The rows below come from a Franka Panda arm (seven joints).
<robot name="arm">
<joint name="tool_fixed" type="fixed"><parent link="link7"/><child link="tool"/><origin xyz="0 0 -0.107" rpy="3.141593 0 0"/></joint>
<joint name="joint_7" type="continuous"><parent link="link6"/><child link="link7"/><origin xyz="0.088 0 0"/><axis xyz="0 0 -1"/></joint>
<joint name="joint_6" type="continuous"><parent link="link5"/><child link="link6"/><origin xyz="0 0 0"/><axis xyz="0 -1 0"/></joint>
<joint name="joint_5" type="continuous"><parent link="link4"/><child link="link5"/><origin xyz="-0.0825 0 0.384"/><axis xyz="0 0 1"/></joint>
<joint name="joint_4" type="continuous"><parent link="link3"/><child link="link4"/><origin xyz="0.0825 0 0"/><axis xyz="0 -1 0"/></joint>
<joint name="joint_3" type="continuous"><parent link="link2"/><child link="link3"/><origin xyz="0 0 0.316"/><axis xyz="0 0 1"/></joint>
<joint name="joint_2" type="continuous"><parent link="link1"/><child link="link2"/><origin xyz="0 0 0"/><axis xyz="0 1 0"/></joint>
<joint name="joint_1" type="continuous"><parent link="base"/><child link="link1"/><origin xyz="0 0 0.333"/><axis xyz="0 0 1"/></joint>
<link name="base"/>
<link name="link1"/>
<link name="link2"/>
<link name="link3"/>
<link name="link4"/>
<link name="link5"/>
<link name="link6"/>
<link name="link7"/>
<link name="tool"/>
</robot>
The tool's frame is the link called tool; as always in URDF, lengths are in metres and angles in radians. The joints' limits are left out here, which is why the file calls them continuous.
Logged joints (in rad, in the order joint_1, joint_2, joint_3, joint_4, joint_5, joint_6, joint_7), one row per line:
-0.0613, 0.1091, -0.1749, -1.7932, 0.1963, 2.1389, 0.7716
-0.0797, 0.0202, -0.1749, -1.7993, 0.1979, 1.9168, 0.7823
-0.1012, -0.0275, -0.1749, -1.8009, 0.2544, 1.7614, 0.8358
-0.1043, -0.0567, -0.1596, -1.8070, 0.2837, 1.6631, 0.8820
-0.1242, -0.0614, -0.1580, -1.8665, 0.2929, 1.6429, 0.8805
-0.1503, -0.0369, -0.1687, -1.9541, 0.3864, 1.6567, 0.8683
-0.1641, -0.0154, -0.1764, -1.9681, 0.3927, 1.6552, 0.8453
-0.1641, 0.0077, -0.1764, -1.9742, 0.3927, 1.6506, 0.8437
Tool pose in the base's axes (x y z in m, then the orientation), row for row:
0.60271, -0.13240, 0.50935, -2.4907, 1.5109, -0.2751
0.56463, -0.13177, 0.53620, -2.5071, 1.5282, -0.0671
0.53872, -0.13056, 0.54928, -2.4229, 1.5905, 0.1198
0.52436, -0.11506, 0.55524, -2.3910, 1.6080, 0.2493
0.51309, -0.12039, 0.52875, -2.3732, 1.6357, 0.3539
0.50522, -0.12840, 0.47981, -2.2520, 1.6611, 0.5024
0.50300, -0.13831, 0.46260, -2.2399, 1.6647, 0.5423
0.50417, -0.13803, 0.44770, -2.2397, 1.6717, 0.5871
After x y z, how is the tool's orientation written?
As a rotation vector, in radians.
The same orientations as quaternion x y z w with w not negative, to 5 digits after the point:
-0.84626, 0.51336, -0.09347, 0.10754
-0.84919, 0.51762, -0.02273, 0.10216
-0.82921, 0.54433, 0.04100, 0.12012
-0.82029, 0.55166, 0.08553, 0.12438
-0.81147, 0.55930, 0.12101, 0.11855
-0.78329, 0.57776, 0.17474, 0.14870
-0.77911, 0.57903, 0.18863, 0.14876
-0.77627, 0.57941, 0.20349, 0.14242

